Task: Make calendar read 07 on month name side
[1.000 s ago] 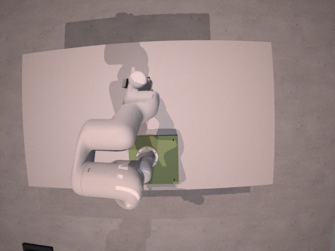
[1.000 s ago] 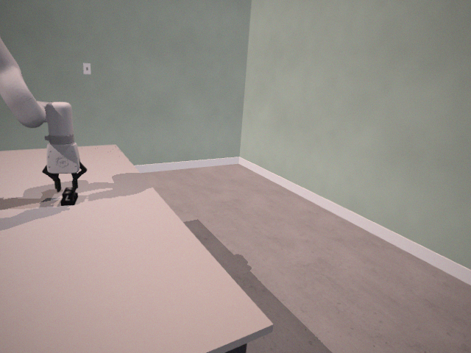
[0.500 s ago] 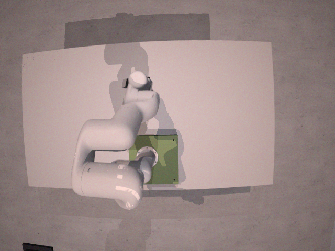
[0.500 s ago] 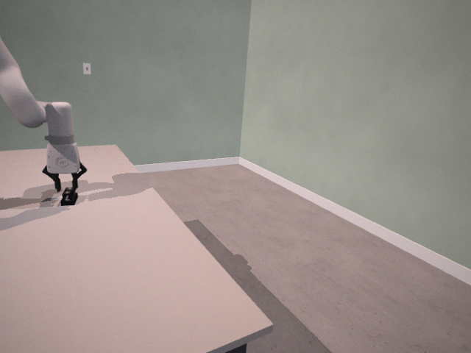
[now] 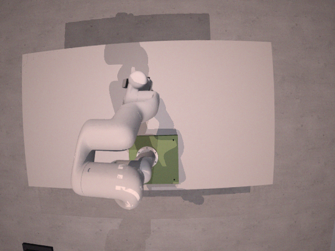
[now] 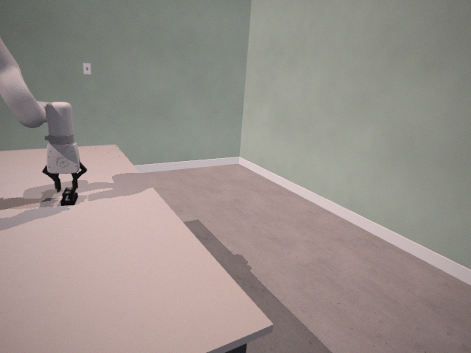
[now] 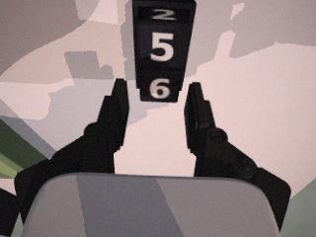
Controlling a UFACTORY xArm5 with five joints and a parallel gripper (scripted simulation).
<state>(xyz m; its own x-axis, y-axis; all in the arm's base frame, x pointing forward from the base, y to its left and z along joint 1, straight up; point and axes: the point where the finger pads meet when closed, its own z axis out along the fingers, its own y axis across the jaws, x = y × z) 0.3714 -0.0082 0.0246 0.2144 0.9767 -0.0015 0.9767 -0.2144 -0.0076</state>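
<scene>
My gripper is now 4 cm above the black cube. The rest, counted from my hand: black calendar tray 6 cm below, 2 cm to the left.
</scene>
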